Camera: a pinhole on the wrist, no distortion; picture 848 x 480 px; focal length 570.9 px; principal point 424.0 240.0 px. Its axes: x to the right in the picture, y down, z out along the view. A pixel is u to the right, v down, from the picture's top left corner.
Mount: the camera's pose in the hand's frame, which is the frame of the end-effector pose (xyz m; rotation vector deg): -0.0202 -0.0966 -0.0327 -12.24 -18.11 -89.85
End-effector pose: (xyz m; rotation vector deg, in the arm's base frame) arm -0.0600 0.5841 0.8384 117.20 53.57 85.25
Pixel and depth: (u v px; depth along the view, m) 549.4 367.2 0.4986
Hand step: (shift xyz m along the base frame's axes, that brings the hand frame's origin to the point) 0.4558 0.0841 -0.1427
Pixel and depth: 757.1 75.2 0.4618
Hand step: 0.3678 0.0124 -0.4143
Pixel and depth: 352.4 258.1 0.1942
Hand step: 0.1274 -0.0071 -0.0690
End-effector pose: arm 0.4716 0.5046 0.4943 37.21 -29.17 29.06
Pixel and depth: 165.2 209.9 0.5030
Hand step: -0.3236 -0.0690 0.3308
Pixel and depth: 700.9 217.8 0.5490
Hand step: -0.1255 -0.5203 0.2712
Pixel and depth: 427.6 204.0 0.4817
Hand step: -0.2141 -0.2633 0.2668
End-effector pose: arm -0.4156 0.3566 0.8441 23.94 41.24 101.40
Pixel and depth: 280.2 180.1 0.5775
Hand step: 0.1445 -0.0310 0.5054
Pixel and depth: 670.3 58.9 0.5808
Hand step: 0.5344 -0.0543 0.3654
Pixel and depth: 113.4 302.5 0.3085
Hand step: 0.0051 0.0210 0.2612
